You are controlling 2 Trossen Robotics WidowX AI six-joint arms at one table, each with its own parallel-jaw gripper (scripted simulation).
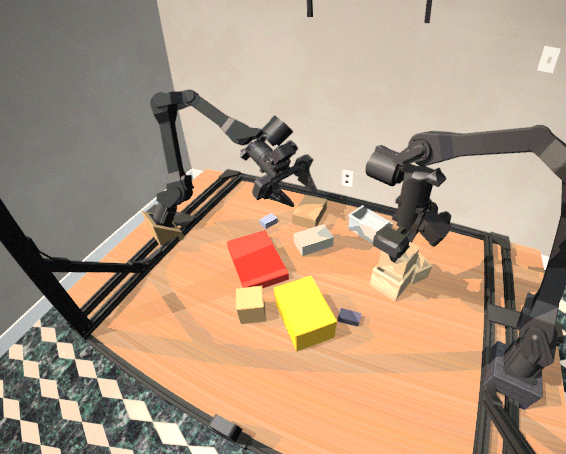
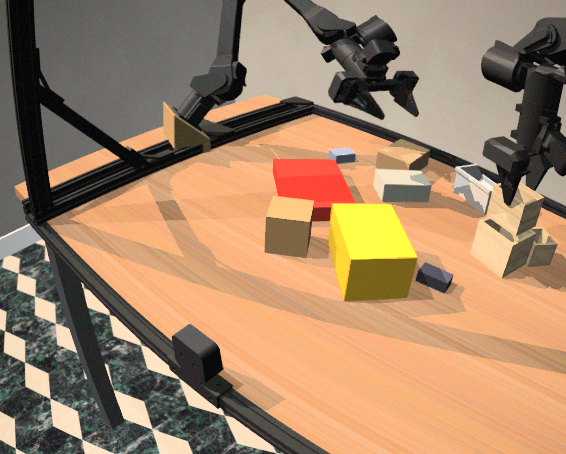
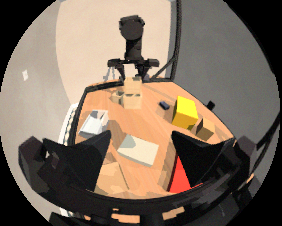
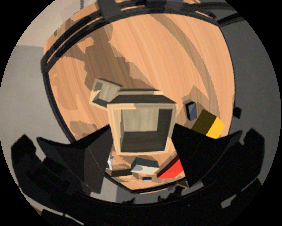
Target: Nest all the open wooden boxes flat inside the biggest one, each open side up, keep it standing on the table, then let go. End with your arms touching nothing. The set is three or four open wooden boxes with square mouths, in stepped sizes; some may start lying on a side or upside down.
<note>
In view: my left gripper (image 2: 401, 116), my right gripper (image 2: 518, 200), a biggest wooden box (image 2: 501, 255), a middle-sized wooden box (image 1: 400, 268), a white tray (image 2: 476, 191), a yellow block (image 2: 373, 258), a dark block (image 2: 429, 275), a red block (image 2: 320, 180), a tan cube (image 2: 287, 233) and a pale block (image 2: 391, 185).
The biggest wooden box is seen too in image 1 (image 1: 392, 288). The middle-sized wooden box is seen too in image 4 (image 4: 141, 124). The white tray is seen too in image 1 (image 1: 362, 215).
</note>
